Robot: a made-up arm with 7 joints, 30 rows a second.
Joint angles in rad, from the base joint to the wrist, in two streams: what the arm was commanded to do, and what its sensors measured. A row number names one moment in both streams.
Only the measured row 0 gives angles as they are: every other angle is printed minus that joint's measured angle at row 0.
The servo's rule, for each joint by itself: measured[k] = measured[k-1] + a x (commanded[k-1-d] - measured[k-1]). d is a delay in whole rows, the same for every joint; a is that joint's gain. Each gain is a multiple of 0.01, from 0.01 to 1. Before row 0 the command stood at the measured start. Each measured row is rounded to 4 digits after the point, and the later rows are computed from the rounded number. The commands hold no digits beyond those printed.
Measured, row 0:
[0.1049, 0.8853, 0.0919, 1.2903, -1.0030, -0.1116, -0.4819]
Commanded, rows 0 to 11:
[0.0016, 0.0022, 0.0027, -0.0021, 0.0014, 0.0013, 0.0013]
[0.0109, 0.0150, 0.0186, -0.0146, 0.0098, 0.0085, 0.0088]
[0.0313, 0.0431, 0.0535, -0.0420, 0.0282, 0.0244, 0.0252]
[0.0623, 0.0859, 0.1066, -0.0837, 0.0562, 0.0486, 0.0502]
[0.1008, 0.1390, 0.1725, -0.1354, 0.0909, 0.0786, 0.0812]
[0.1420, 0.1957, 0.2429, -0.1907, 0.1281, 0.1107, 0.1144]
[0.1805, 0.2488, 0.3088, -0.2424, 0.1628, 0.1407, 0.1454]
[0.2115, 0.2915, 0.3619, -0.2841, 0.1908, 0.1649, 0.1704]
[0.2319, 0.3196, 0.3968, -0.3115, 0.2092, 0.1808, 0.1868]
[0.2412, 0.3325, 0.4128, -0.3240, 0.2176, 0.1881, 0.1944]
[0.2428, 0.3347, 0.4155, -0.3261, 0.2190, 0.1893, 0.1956]
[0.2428, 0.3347, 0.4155, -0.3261, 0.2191, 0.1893, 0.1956]
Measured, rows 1 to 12:
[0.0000, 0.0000, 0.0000, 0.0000, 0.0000, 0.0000, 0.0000]
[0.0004, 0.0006, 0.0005, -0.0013, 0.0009, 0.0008, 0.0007]
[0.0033, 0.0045, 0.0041, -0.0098, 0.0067, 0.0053, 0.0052]
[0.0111, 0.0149, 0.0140, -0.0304, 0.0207, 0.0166, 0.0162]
[0.0254, 0.0341, 0.0325, -0.0645, 0.0438, 0.0355, 0.0349]
[0.0465, 0.0624, 0.0605, -0.1099, 0.0744, 0.0609, 0.0604]
[0.0732, 0.0984, 0.0970, -0.1616, 0.1093, 0.0903, 0.0901]
[0.1032, 0.1390, 0.1394, -0.2133, 0.1441, 0.1200, 0.1205]
[0.1335, 0.1802, 0.1839, -0.2586, 0.1745, 0.1465, 0.1479]
[0.1611, 0.2178, 0.2265, -0.2925, 0.1971, 0.1667, 0.1693]
[0.1835, 0.2488, 0.2638, -0.3127, 0.2104, 0.1793, 0.1831]
[0.2001, 0.2720, 0.2941, -0.3213, 0.2160, 0.1852, 0.1900]
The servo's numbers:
d 1
a 0.28 0.27 0.20 0.64 0.65 0.59 0.55

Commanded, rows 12 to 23:
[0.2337, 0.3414, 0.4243, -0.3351, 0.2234, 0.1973, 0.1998]
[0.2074, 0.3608, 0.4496, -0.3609, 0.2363, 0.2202, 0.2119]
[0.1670, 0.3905, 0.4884, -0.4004, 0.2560, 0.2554, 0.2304]
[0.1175, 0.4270, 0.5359, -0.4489, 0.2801, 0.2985, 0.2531]
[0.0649, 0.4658, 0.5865, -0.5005, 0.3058, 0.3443, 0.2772]
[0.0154, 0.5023, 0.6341, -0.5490, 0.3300, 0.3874, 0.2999]
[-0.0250, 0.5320, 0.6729, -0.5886, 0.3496, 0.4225, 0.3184]
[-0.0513, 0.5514, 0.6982, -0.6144, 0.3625, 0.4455, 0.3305]
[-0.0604, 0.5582, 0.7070, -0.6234, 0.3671, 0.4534, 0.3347]
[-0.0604, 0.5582, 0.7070, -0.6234, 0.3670, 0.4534, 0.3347]
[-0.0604, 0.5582, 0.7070, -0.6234, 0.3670, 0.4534, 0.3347]
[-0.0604, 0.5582, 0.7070, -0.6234, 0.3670, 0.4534, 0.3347]
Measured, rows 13 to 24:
[0.2121, 0.2889, 0.3184, -0.3244, 0.2180, 0.1876, 0.1931]
[0.2181, 0.3031, 0.3396, -0.3312, 0.2215, 0.1933, 0.1968]
[0.2151, 0.3187, 0.3616, -0.3502, 0.2311, 0.2092, 0.2051]
[0.2016, 0.3381, 0.3870, -0.3823, 0.2473, 0.2365, 0.2190]
[0.1781, 0.3621, 0.4168, -0.4249, 0.2686, 0.2731, 0.2378]
[0.1464, 0.3901, 0.4507, -0.4733, 0.2928, 0.3151, 0.2595]
[0.1097, 0.4204, 0.4874, -0.5217, 0.3170, 0.3578, 0.2817]
[0.0720, 0.4505, 0.5245, -0.5645, 0.3382, 0.3960, 0.3019]
[0.0375, 0.4777, 0.5592, -0.5964, 0.3540, 0.4252, 0.3176]
[0.0101, 0.4994, 0.5888, -0.6137, 0.3625, 0.4418, 0.3270]
[-0.0096, 0.5153, 0.6124, -0.6199, 0.3654, 0.4486, 0.3312]
[-0.0238, 0.5269, 0.6313, -0.6221, 0.3664, 0.4514, 0.3331]

